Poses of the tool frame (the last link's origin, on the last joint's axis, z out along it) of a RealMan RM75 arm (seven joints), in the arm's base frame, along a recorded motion.
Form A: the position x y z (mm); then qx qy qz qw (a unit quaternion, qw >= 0).
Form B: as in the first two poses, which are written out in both.
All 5 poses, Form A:
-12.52 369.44 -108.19 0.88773 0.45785 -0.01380 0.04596
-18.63 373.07 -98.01 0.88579 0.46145 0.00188 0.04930
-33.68 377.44 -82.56 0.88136 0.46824 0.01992 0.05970
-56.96 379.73 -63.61 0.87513 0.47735 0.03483 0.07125
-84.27 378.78 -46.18 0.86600 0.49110 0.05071 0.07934
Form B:
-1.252 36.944 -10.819 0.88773 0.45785 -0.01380 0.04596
-1.863 37.307 -9.801 0.88579 0.46145 0.00188 0.04930
-3.368 37.744 -8.256 0.88136 0.46824 0.01992 0.05970
-5.696 37.973 -6.361 0.87513 0.47735 0.03483 0.07125
-8.427 37.878 -4.618 0.86600 0.49110 0.05071 0.07934

